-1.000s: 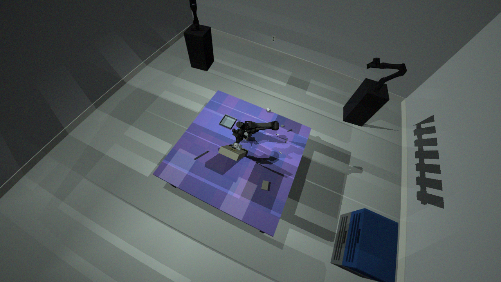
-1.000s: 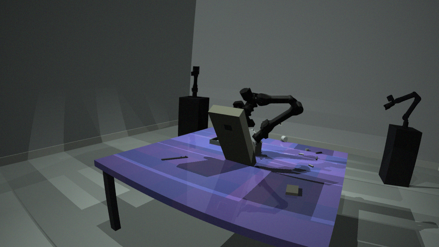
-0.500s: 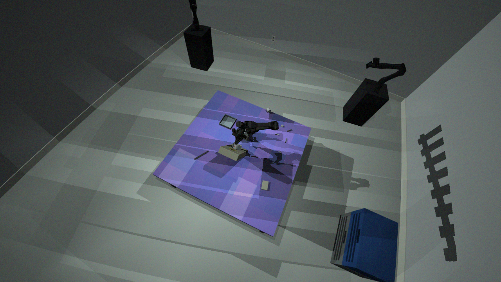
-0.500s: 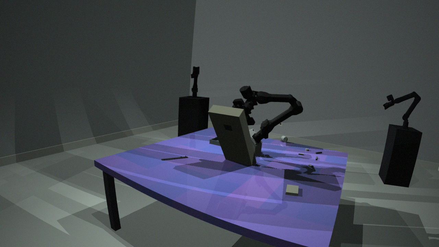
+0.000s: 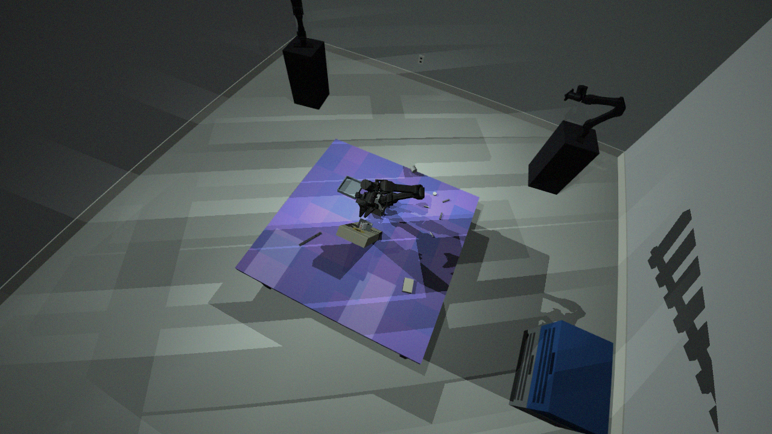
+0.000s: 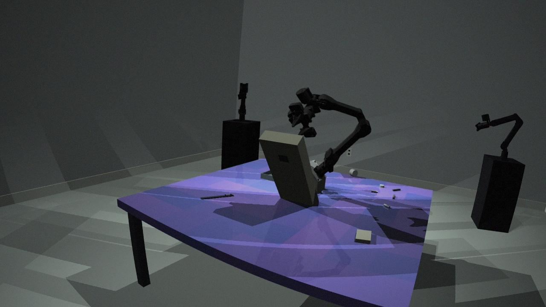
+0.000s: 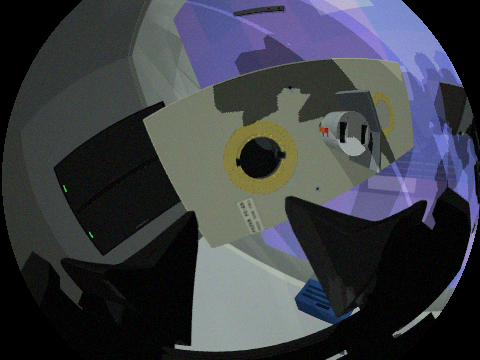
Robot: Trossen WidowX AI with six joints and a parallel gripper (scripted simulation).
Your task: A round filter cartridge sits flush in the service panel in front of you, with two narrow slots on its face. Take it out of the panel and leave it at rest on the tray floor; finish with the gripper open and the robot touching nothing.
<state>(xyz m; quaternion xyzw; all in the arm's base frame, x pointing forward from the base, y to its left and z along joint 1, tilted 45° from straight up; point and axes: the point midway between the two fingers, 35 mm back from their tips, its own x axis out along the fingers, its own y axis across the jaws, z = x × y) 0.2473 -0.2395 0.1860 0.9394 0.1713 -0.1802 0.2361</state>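
My gripper tip is 3 cm past the grey round filter cartridge and 14 cm above it. The rest, counted from my gripper tip: small can: 73 cm behind, 19 cm to the left, 32 cm below; beige block: 20 cm ahead, 38 cm to the left, 34 cm below; tan service panel: 2 cm ahead, 16 cm below.
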